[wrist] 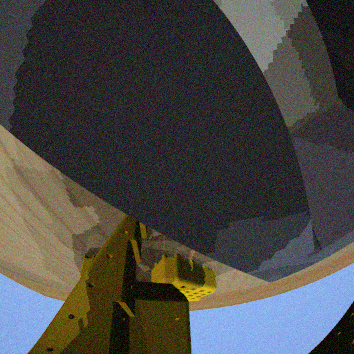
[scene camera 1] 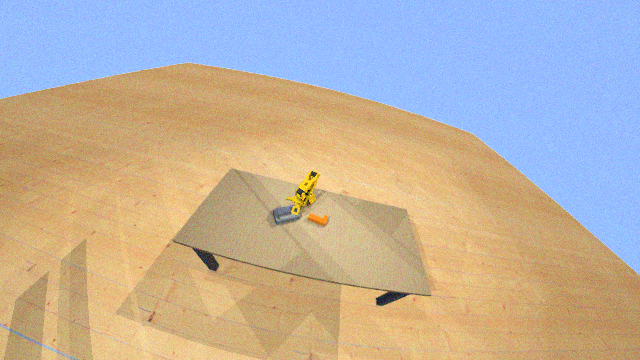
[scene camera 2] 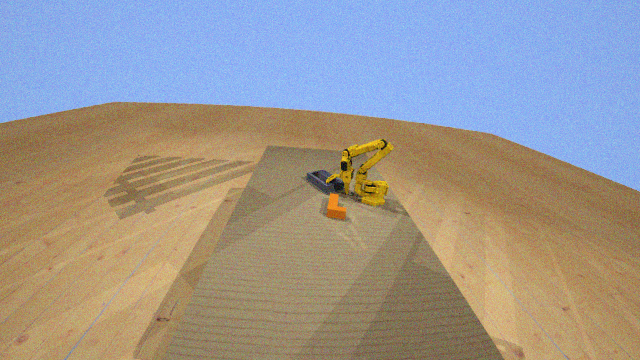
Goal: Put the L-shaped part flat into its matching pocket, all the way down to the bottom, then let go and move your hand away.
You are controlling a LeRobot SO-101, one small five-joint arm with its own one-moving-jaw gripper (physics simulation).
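Frame: origin at the arm's base, x ahead, y left, z up, level; centimetres.
Where they show: hand, tool point: (scene camera 1: 300, 207) (scene camera 2: 346, 193); arm's base, link origin: (wrist: 138, 268) (scene camera 1: 306, 200) (scene camera 2: 365, 198).
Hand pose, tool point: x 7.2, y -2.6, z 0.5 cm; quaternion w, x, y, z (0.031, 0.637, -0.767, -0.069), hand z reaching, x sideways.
Things, the pixels of their top centre, and the offset from my tool point. Level surfaces: height alone.
- orange L-shaped part, top centre: (scene camera 2: 337, 201) (scene camera 1: 318, 216) dx +5.4, dy +11.8, dz +2.5 cm
- dark grey-blue tray, top centre: (scene camera 2: 325, 176) (scene camera 1: 286, 212) dx +8.4, dy -7.2, dz +3.2 cm
- brown table, surface height: dz -0.5 cm
The orange L-shaped part (scene camera 1: 316, 219) (scene camera 2: 335, 212) lies flat on the table, outside the tray and a short way from it. The dark grey-blue tray (scene camera 1: 279, 221) (scene camera 2: 317, 187) with the pocket stands beside it; its dark wall (wrist: 150, 125) fills much of the wrist view. My gripper (scene camera 1: 294, 206) (scene camera 2: 338, 185) is open and empty, low at the tray's side nearest the arm base. In the wrist view one notched jaw (wrist: 107, 280) shows, its tip beside the tray wall. The orange part does not show in the wrist view. The pocket's inside is partly hidden by the arm.
The yellow arm's base (scene camera 2: 374, 194) stands at the edge of the brown table (scene camera 1: 360, 250) (scene camera 2: 310, 280), close to the tray. The table edge runs just behind the base. Wooden floor (scene camera 1: 150, 150) (scene camera 2: 75, 250) lies around the table, and shadows cross the table top.
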